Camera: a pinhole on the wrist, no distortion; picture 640 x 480 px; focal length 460.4 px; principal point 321.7 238.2 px. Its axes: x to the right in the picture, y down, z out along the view. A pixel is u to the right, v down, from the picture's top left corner.
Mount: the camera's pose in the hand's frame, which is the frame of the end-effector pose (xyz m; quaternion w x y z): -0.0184 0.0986 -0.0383 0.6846 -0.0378 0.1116 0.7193
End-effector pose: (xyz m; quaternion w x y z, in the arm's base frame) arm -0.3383 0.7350 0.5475 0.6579 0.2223 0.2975 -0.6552
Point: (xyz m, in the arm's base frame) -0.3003 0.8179 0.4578
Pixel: behind the camera
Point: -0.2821 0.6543 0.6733
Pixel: 64.4 327.9
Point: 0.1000 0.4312 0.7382
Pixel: 513.7 183.0
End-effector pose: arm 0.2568 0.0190 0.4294 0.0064 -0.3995 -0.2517 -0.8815
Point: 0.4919 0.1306 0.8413
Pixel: 250.4 127.1
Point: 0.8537 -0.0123 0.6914
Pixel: 366.4 445.7
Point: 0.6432 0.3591 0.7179
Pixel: 67.7 279.4
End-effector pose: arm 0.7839 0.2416 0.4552 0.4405 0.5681 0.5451 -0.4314
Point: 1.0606 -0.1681 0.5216
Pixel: 432.8 421.7
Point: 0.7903 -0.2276 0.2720
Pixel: 138.5 218.7
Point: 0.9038 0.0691 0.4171
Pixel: 272.8 247.6
